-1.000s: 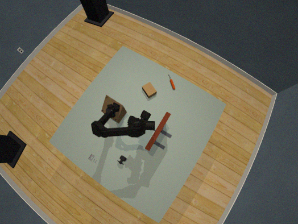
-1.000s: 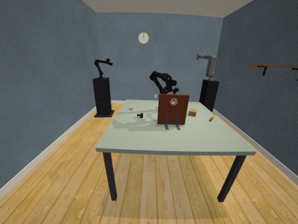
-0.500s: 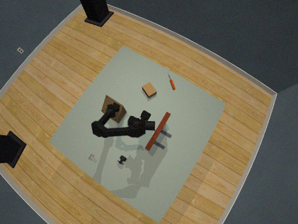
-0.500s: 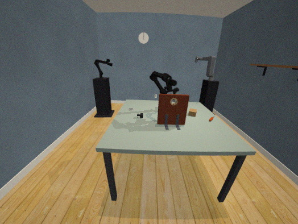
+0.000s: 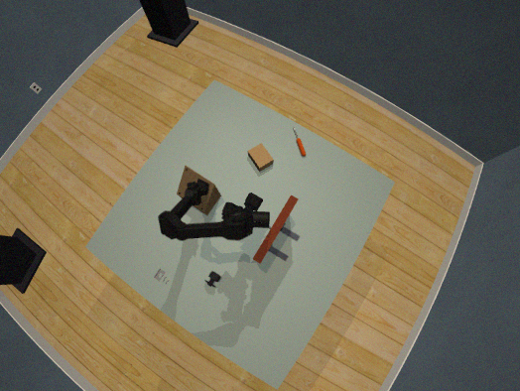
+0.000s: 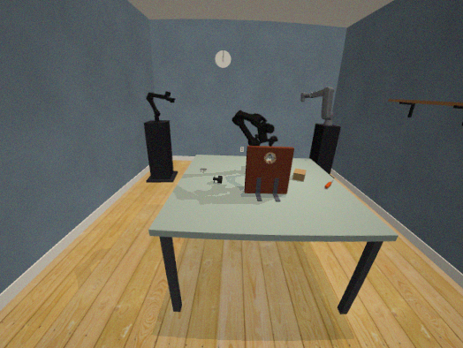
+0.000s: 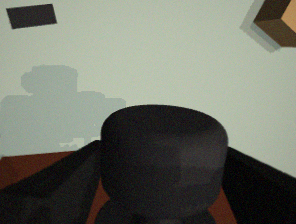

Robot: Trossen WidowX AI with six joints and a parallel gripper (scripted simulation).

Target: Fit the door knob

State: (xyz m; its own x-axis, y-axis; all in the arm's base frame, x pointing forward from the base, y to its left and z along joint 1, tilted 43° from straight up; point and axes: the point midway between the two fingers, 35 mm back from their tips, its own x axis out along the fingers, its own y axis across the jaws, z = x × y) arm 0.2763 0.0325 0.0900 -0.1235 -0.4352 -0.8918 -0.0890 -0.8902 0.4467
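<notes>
The dark door knob is 40 mm ahead of my hand, 30 mm below it and 10 mm to the left of it. Also, from my hand: wooden block 350 mm to the left, 260 mm below, 120 mm behind.
</notes>
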